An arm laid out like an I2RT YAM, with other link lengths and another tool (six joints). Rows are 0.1 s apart.
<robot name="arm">
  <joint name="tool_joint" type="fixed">
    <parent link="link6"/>
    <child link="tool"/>
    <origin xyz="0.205 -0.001 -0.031" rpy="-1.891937 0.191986 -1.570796"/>
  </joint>
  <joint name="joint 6" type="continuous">
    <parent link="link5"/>
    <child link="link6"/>
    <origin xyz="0.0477 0 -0.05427"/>
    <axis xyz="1 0 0"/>
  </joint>
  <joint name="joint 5" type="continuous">
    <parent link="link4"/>
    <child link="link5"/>
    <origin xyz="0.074 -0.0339 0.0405"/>
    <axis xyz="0 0 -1"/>
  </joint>
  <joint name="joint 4" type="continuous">
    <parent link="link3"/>
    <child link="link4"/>
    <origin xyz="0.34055 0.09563 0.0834"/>
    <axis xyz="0 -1 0"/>
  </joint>
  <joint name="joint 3" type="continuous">
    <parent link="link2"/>
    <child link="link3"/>
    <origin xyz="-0.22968 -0.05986 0"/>
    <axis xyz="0 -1 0"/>
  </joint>
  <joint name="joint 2" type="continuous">
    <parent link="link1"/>
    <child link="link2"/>
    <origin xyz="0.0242 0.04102 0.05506"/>
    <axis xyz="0 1 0"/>
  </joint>
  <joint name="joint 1" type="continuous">
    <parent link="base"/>
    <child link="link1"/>
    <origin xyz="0 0 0.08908"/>
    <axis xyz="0 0 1"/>
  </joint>
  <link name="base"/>
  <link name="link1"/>
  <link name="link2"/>
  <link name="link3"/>
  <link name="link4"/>
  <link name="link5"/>
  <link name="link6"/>
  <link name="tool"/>
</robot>
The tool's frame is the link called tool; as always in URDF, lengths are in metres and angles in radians. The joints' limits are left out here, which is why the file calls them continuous.
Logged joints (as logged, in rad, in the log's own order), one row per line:
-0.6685 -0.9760 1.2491 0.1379 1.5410 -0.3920
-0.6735 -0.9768 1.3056 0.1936 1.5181 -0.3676
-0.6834 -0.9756 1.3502 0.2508 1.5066 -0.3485
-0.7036 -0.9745 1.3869 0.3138 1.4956 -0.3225
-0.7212 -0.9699 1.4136 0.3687 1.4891 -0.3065
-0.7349 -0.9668 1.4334 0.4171 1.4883 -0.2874
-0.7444 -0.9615 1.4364 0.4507 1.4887 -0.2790
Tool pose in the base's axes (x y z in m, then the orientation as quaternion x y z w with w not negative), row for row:
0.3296 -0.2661 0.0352 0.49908 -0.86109 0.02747 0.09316
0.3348 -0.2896 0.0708 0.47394 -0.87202 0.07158 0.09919
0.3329 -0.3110 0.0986 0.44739 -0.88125 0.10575 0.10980
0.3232 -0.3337 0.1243 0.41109 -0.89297 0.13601 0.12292
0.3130 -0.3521 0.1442 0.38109 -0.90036 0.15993 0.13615
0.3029 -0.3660 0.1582 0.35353 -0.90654 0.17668 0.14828
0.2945 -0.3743 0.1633 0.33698 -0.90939 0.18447 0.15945
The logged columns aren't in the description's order. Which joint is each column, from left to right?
Columns, left to right: joint 1, joint 4, joint 3, joint 5, joint 2, joint 6.
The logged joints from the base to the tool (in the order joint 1, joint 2, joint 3, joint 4, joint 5, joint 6), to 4 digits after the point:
-0.6685 1.5410 1.2491 -0.9760 0.1379 -0.3920
-0.6735 1.5181 1.3056 -0.9768 0.1936 -0.3676
-0.6834 1.5066 1.3502 -0.9756 0.2508 -0.3485
-0.7036 1.4956 1.3869 -0.9745 0.3138 -0.3225
-0.7212 1.4891 1.4136 -0.9699 0.3687 -0.3065
-0.7349 1.4883 1.4334 -0.9668 0.4171 -0.2874
-0.7444 1.4887 1.4364 -0.9615 0.4507 -0.2790

